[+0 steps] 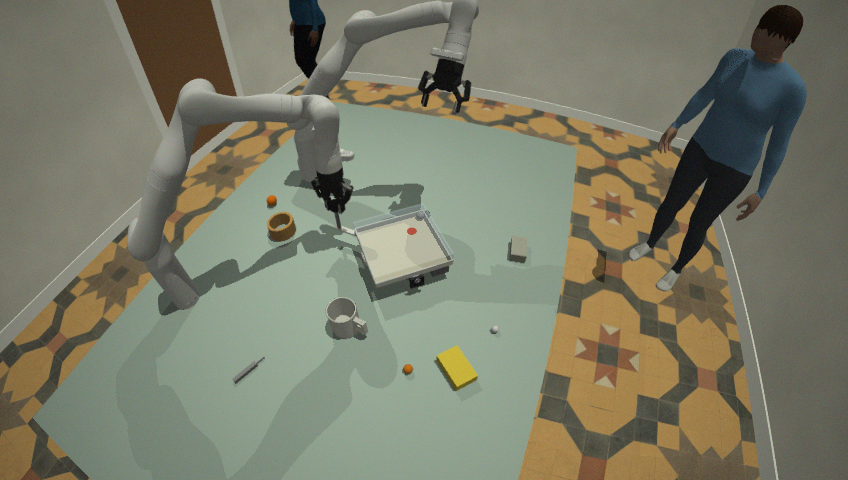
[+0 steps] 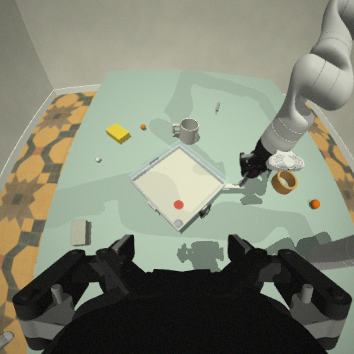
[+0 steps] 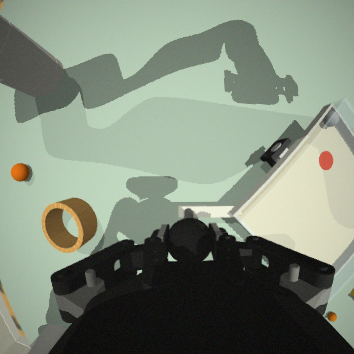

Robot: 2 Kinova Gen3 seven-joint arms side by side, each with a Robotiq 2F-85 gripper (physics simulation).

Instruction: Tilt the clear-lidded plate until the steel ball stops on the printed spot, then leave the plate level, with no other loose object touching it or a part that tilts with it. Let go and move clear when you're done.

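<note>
The clear-lidded plate (image 1: 398, 255) (image 2: 172, 175) (image 3: 300, 200) has a cream floor; I cannot tell whether it is exactly level. The steel ball (image 1: 420, 215) (image 2: 178, 223) (image 3: 330, 117) is in a corner, apart from the red printed spot (image 1: 411, 231) (image 2: 178, 204) (image 3: 326, 160). A pale arm (image 1: 347, 230) (image 2: 233, 186) (image 3: 210, 211) sticks out from the plate, with a thin rod (image 1: 338, 220) rising from it. My right gripper (image 1: 336, 208) (image 3: 188, 232) is shut on the black knob (image 3: 189, 242) above the rod. My left gripper (image 1: 440, 105) (image 2: 180, 245) is open, high and away from the plate.
Around the plate on the green mat (image 1: 499, 196) lie a wooden ring (image 1: 273, 230) (image 3: 55, 230), a grey mug (image 1: 340, 324), a grey block (image 1: 518, 249), a yellow block (image 1: 456, 366), a small white ball (image 1: 494, 329), orange balls (image 1: 407, 368) (image 1: 271, 200) and a grey tool (image 1: 246, 371).
</note>
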